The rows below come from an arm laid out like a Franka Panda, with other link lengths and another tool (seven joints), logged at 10 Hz.
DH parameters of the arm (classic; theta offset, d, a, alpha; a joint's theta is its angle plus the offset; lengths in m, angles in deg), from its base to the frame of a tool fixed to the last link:
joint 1: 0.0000 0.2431 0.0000 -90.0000
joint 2: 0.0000 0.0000 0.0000 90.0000
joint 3: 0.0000 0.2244 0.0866 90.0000
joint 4: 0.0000 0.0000 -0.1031 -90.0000
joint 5: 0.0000 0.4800 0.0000 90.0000
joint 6: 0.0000 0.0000 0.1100 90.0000
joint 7: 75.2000 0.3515 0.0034 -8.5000
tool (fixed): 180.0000 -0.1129 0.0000 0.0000
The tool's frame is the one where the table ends.
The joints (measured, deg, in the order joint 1, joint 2, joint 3, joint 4, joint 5, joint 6, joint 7), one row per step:
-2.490 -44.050 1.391 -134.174 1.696 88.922 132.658
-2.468 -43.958 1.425 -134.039 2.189 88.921 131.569
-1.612 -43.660 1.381 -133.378 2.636 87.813 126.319
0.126 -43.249 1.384 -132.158 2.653 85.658 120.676
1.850 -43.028 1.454 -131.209 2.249 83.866 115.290
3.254 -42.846 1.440 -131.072 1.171 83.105 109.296
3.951 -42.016 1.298 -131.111 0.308 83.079 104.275
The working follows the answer.
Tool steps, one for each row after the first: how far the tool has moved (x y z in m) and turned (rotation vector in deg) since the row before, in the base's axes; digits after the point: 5 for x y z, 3 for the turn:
0.00077 0.00230 0.00049 0.492 -0.073 1.136
-0.00121 0.00803 0.00219 0.634 0.600 6.111
-0.00423 0.01401 0.00520 0.270 1.179 7.459
-0.00406 0.01242 0.00475 -0.126 0.921 7.200
-0.00123 0.00613 -0.00118 -0.615 0.692 7.345
0.00259 0.00079 -0.00715 -0.336 0.884 5.569

Tool pose at each row, in the base's axes (x y z in m, rotation vector in deg; rounded; the steps above come from the unrounded poses):
0.48031 -0.01713 0.32452 -165.713 43.550 -1.214
0.48109 -0.01483 0.32501 -165.649 41.793 -1.001
0.47987 -0.00680 0.32721 -167.144 32.897 0.826
0.47565 0.00722 0.33240 -168.895 22.102 3.556
0.47159 0.01963 0.33715 -170.293 11.597 5.795
0.47036 0.02576 0.33597 -171.540 0.783 7.667
0.47296 0.02655 0.32882 -171.882 -7.456 9.613

